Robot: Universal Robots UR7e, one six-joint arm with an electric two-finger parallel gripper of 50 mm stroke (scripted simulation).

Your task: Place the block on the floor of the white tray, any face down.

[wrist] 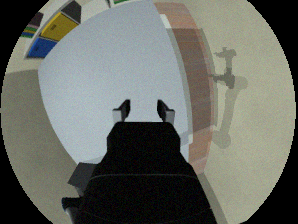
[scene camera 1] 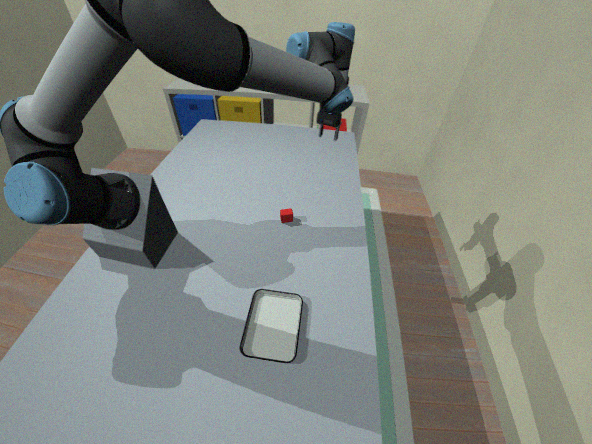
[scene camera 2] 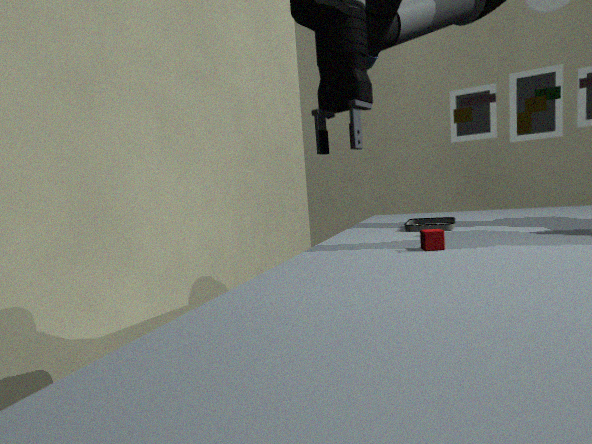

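Observation:
I can see my gripper here, and it shows in the wrist view too. There's a white tray that I can see as well.

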